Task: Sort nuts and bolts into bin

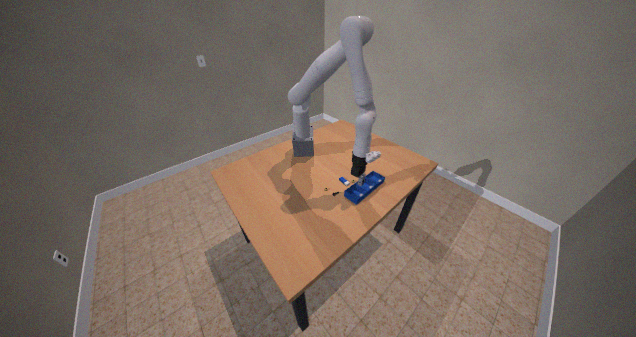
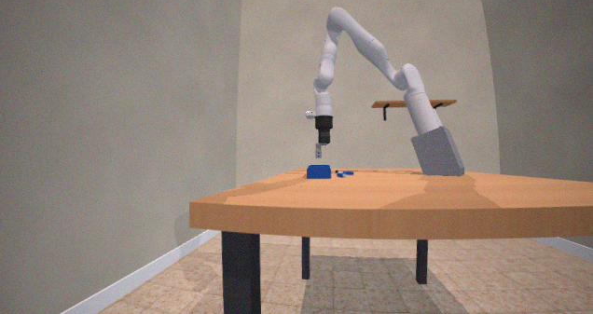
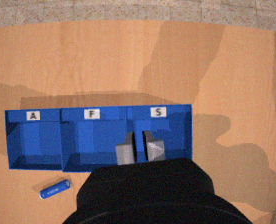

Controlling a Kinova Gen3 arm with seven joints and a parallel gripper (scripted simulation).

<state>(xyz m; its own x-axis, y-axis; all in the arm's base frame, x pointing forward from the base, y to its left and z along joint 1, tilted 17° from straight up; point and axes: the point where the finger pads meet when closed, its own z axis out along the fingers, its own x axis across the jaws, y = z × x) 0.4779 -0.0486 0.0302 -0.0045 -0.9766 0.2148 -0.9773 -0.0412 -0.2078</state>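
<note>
My hand is 7 cm above the blue two-compartment bin and 6 cm to the right of it. Also, from my hand: black bolt 9 cm to the right, 9 cm behind, 8 cm below.
</note>
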